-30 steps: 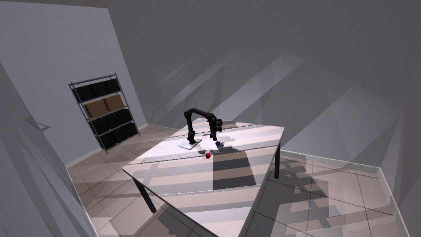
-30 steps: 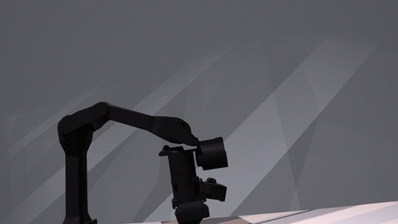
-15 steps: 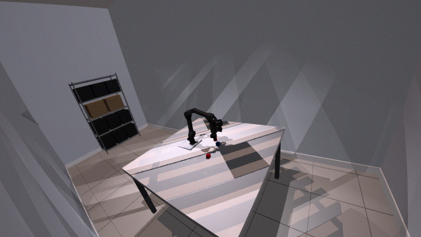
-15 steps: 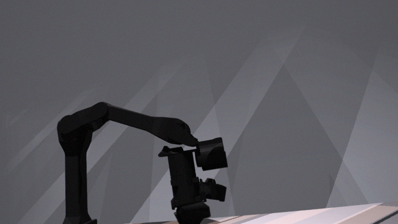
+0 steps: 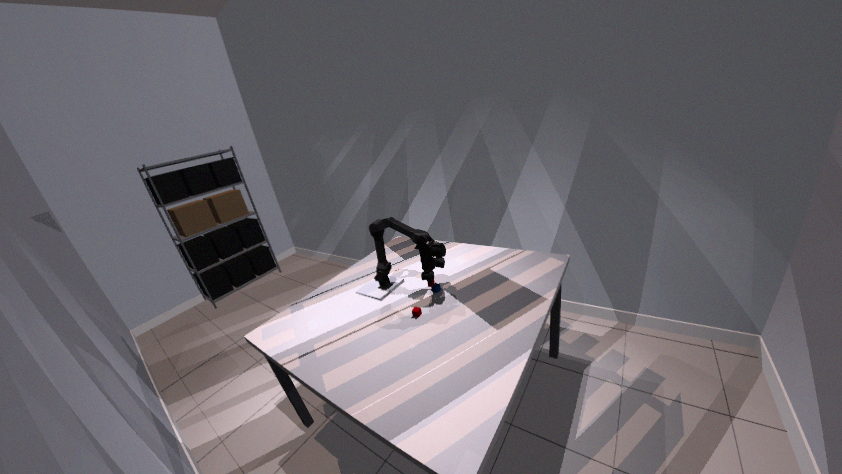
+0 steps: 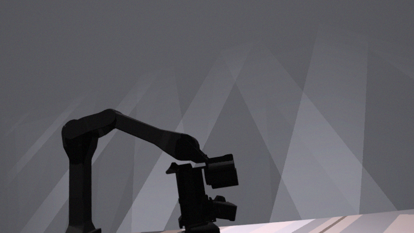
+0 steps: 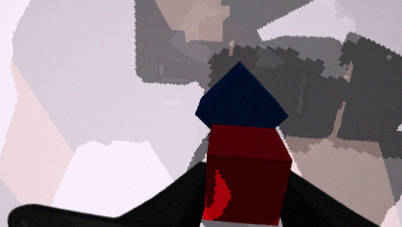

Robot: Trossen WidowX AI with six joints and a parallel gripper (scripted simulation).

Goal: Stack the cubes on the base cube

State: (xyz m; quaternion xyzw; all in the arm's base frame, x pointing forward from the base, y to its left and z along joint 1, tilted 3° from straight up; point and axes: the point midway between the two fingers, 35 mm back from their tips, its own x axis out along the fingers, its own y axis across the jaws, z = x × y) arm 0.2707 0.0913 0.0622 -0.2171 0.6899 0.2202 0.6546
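Right now the blue cube is 20 mm ahead of my gripper tip, 10 mm to the left of it and 40 mm below it.
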